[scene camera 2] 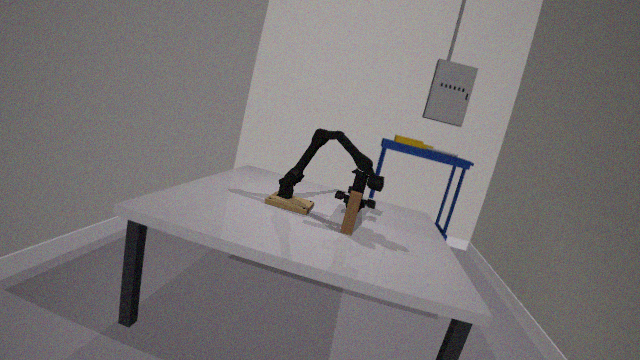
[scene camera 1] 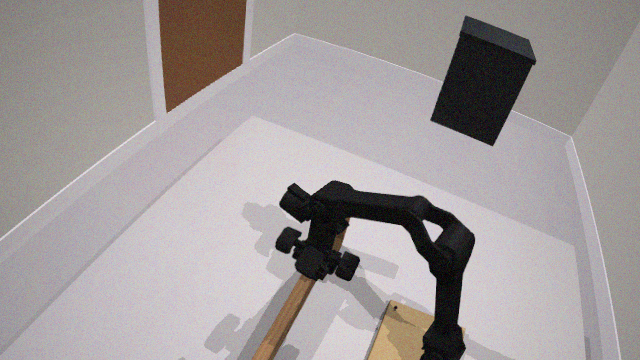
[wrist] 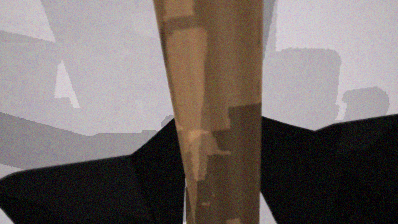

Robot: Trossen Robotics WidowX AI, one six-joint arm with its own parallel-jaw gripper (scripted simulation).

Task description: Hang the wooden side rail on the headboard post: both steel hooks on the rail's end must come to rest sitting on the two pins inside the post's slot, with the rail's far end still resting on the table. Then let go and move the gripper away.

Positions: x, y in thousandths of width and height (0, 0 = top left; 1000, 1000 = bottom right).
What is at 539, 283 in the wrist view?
A wooden side rail.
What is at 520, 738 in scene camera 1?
My gripper.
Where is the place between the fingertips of my gripper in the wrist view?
519, 529
